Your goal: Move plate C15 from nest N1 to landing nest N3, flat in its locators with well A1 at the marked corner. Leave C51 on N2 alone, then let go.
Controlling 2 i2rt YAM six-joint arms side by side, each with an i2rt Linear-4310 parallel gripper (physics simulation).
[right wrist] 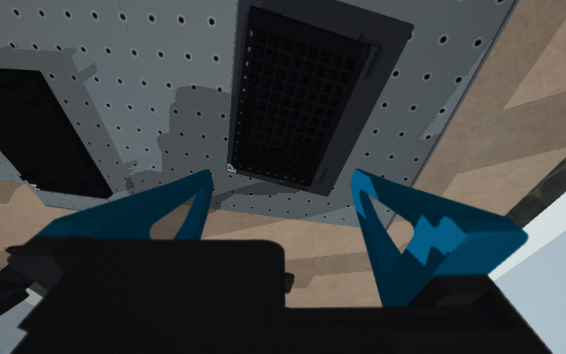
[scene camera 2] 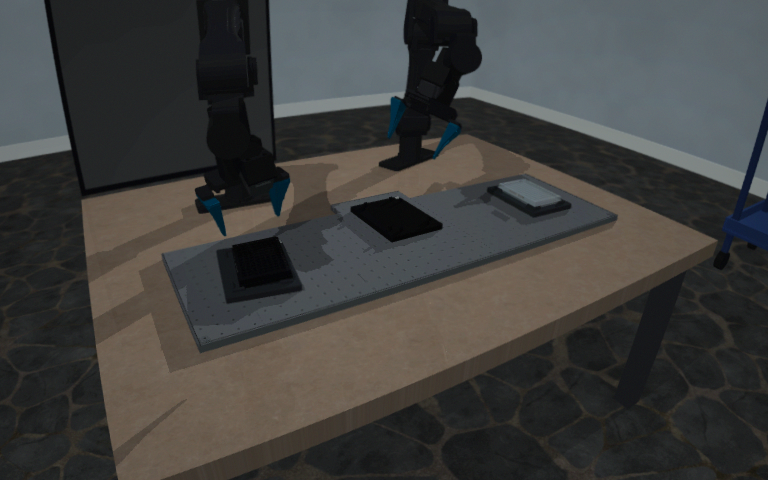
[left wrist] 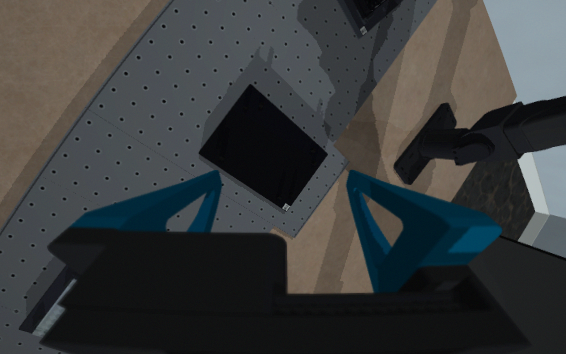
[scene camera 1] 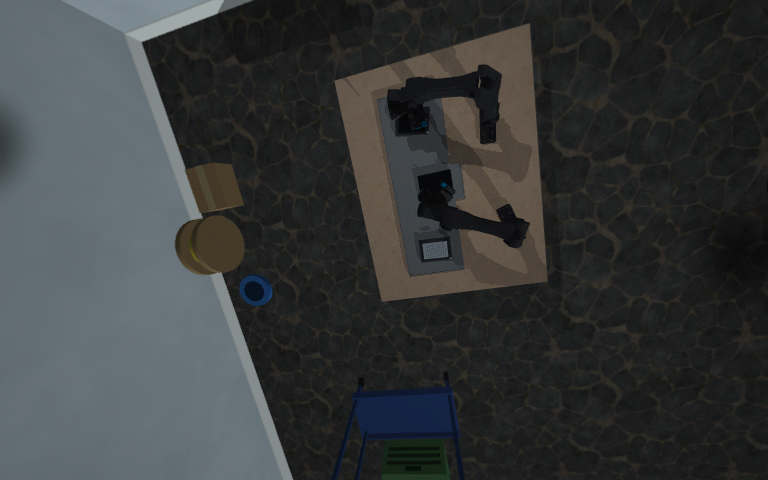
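A dark multi-well plate (scene camera 1: 405,127) (scene camera 2: 261,261) (right wrist: 295,100) lies on its dark nest (scene camera 2: 229,289) (right wrist: 362,100), offset toward one side, with locators showing beyond it; full seating is unclear. A pale plate (scene camera 1: 434,249) (scene camera 2: 529,192) sits on another nest (scene camera 2: 557,207). The raised black middle nest (scene camera 1: 428,180) (scene camera 2: 396,217) (left wrist: 262,147) (right wrist: 45,135) bears no visible plate. Labels are unreadable. My right gripper (scene camera 1: 417,123) (scene camera 2: 251,225) (right wrist: 282,177) is open, above and behind the dark plate. My left gripper (scene camera 2: 412,147) (left wrist: 283,177) is open and high, behind the middle nest in scene camera 2.
The nests stand on a grey perforated board (scene camera 1: 399,164) (scene camera 2: 192,311) on a wooden table (scene camera 1: 362,169) (scene camera 2: 362,362). Beyond the table in scene camera 1 are a blue cart (scene camera 1: 404,414), a cardboard box (scene camera 1: 215,186), a round brown container (scene camera 1: 218,244) and a blue bin (scene camera 1: 266,280).
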